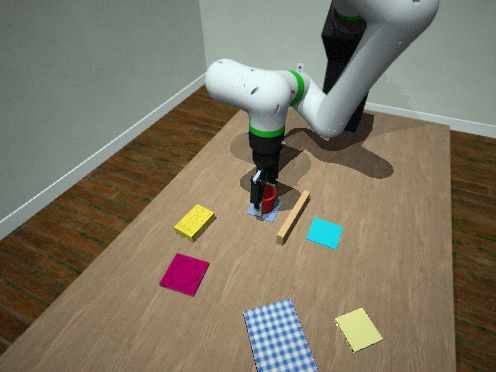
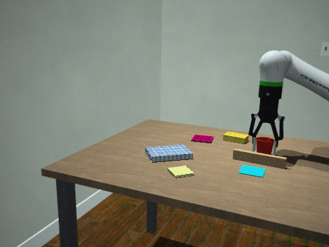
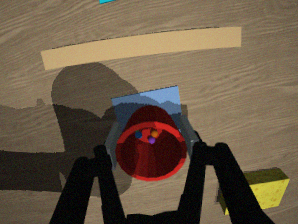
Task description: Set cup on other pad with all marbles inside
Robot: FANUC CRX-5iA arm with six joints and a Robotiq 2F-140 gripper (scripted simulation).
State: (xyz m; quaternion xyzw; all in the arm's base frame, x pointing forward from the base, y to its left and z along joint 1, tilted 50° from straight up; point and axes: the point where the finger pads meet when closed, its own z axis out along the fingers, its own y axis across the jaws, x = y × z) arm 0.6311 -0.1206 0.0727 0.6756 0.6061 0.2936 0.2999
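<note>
Now: the red cup 2 cm below my hand. Also, from my hand: yellow sponge (15 cm ahead, 17 cm to the right, 2 cm below); then cyan pad (3 cm ahead, 21 cm to the left, 5 cm below); then wooden rail (2 cm ahead, 10 cm to the left, 3 cm below).
</note>
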